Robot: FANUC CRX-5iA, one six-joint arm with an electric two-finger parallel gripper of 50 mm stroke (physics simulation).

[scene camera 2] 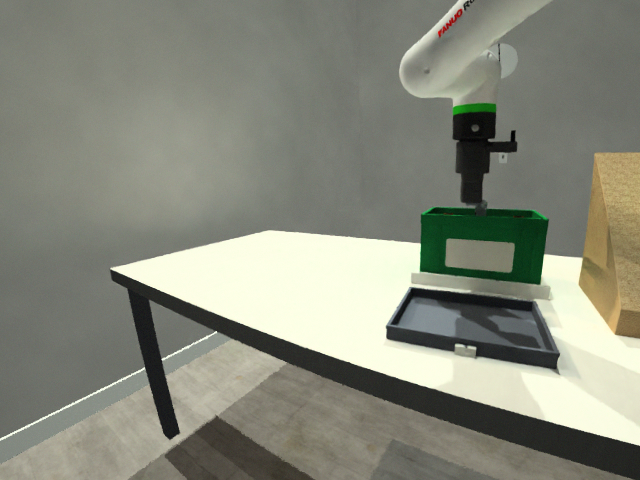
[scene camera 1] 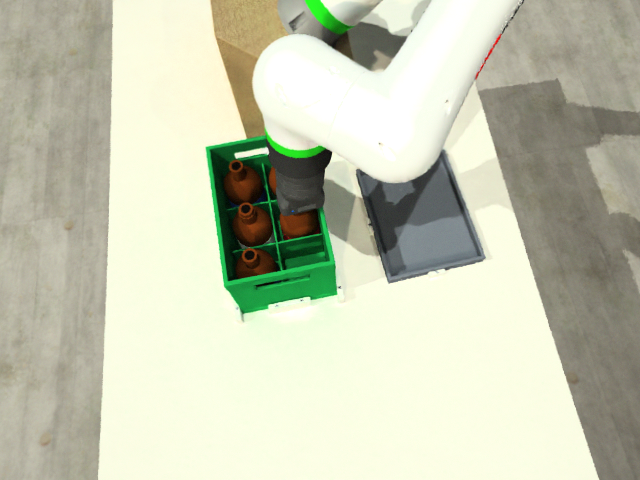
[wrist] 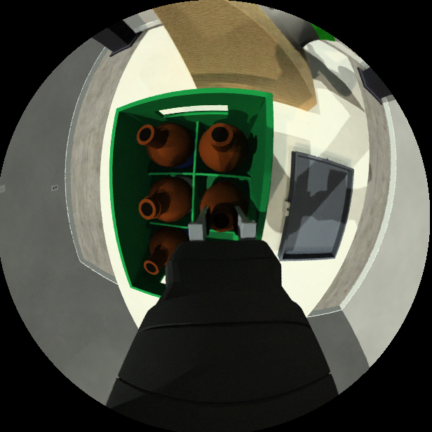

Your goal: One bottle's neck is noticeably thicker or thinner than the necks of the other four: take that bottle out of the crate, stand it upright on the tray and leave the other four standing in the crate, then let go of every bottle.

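Places are measured from the arm's base along level axes (x left, y back, z up), in metres.
Where they show: gripper, between the fingertips: [scene camera 1: 296,206]; arm's base, origin of its link: [scene camera 1: 305,27].
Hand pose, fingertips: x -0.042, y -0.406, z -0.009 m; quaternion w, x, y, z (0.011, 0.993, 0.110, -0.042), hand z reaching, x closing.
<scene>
Each offset is from my fingertips to the centre of the thing. "pt": to the spot under its first point.
The green crate @[dy -0.003, dx -0.049, dz -0.055 m] [scene camera 1: 281,293] [scene camera 2: 529,248] [wrist: 266,165] holds several brown bottles, upright in its compartments. My gripper [wrist: 221,215] [scene camera 2: 480,207] points down at the crate's top and is shut on the neck of the middle bottle @[dy +0.000, dx +0.000, dz -0.056 m] [wrist: 223,196] [scene camera 1: 298,224] in the tray-side row, which stands in its compartment. Beside it in that row is another bottle [wrist: 223,150]. The far row holds three bottles: one @[dy +0.083, dx -0.105, dz -0.057 m] [scene camera 1: 242,184] [wrist: 172,145], a middle one @[dy -0.006, dx -0.088, dz -0.057 m] [scene camera 1: 252,227] [wrist: 172,200] and an end one @[dy -0.094, dx -0.083, dz -0.057 m] [scene camera 1: 255,264] [wrist: 165,247]. The dark grey tray @[dy +0.024, dx +0.237, dz -0.130 m] [scene camera 1: 434,273] [scene camera 2: 473,352] [wrist: 289,207] bears no bottle.
The tray-side end compartment @[pt dy -0.045, dx +0.004, dz -0.134 m] [scene camera 1: 305,256] of the crate holds no bottle. A wood-textured block [scene camera 1: 235,67] [scene camera 2: 610,258] [wrist: 225,45] stands behind the crate's far end. White stops @[dy -0.145, dx -0.031, dz -0.127 m] [scene camera 1: 289,304] sit along the crate's foot. Crate walls and dividers rise around the bottles.
</scene>
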